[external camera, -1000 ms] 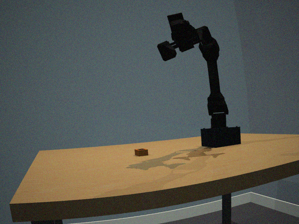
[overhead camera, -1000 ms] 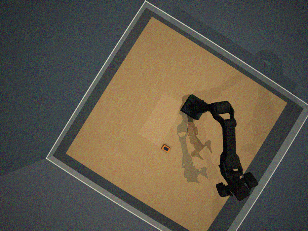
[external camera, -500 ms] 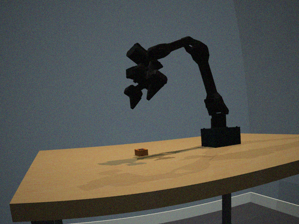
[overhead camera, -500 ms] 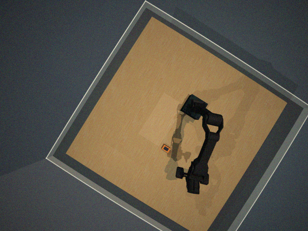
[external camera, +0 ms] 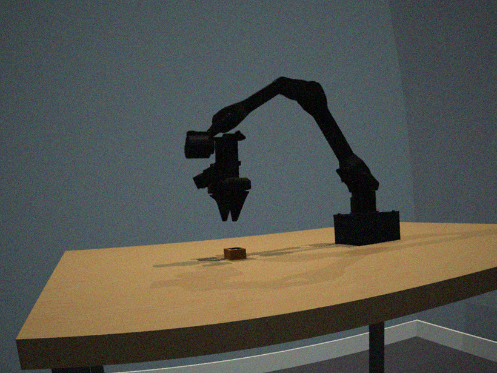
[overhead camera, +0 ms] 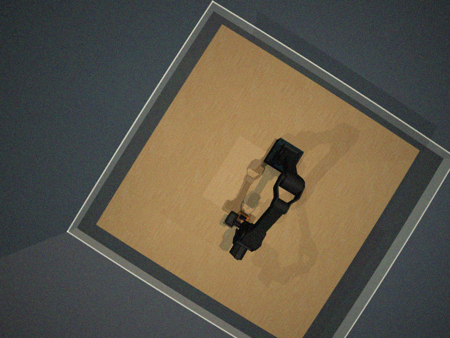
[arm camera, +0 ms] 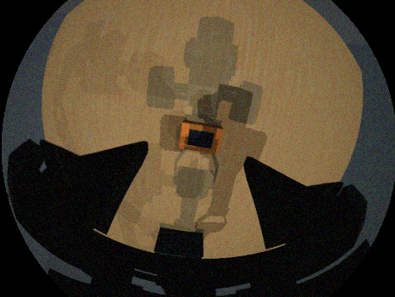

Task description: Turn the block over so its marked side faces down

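Right now my gripper tip is 8 cm above the orange-brown block and 1 cm past it.
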